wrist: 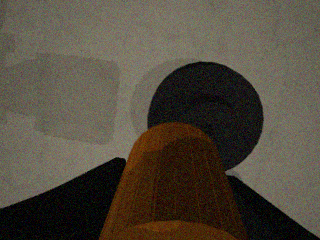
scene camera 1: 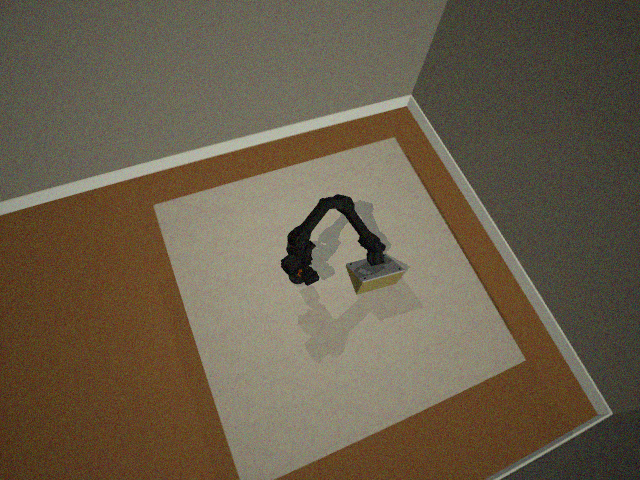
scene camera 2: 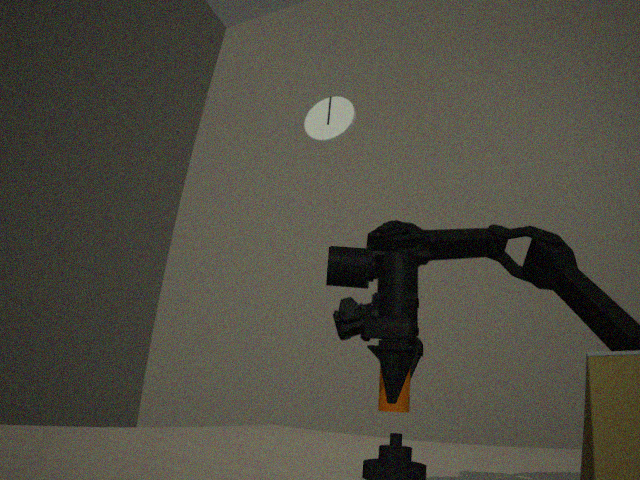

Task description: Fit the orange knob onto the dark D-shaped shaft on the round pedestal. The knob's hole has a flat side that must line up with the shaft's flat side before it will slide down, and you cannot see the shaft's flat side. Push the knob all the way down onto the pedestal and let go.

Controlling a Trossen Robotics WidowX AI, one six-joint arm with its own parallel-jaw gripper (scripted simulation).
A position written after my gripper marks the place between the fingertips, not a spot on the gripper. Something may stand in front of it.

My gripper (scene camera 2: 394, 403) holds an orange knob (wrist: 173, 176). Further things: a round dark pedestal (wrist: 219, 101).
My gripper also shows in the wrist view (wrist: 173, 177).
